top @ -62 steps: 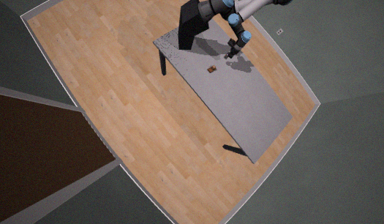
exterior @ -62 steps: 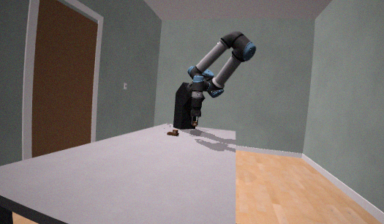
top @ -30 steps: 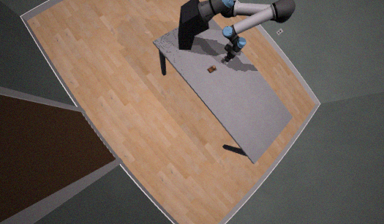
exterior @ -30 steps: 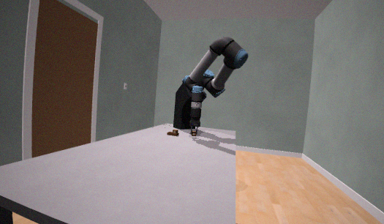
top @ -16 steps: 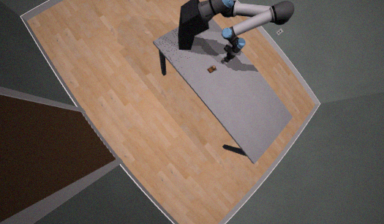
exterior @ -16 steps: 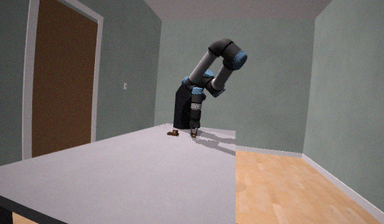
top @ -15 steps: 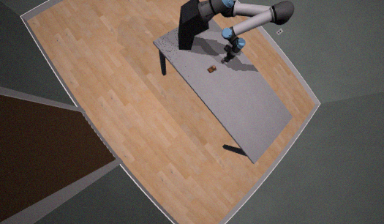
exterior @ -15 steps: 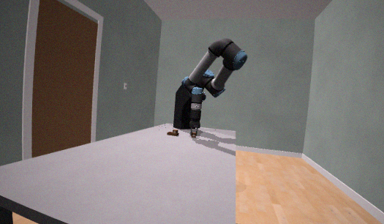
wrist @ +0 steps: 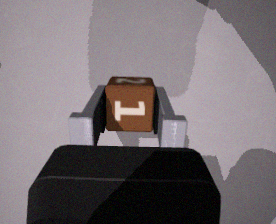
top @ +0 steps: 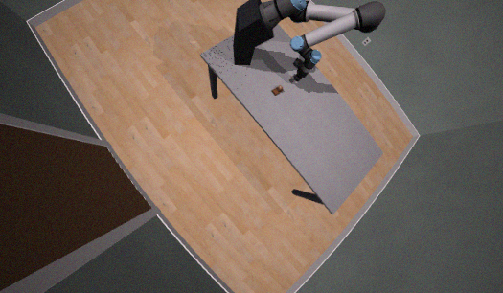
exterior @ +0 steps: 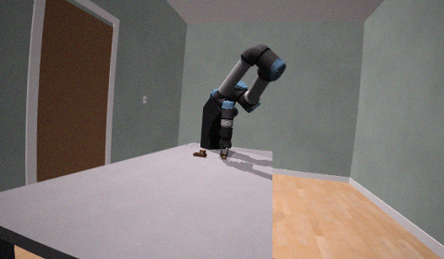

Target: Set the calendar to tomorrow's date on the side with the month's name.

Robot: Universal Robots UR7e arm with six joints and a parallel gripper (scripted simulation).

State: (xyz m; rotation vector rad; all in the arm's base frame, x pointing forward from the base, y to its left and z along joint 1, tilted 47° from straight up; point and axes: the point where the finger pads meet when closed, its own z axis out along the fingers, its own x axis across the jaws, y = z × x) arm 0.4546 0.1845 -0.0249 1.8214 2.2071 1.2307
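Now: the brown wooden cube 1 cm below my hand. Round my hand: calendar tray: 16 cm to the right, 2 cm below, 1 cm ahead.
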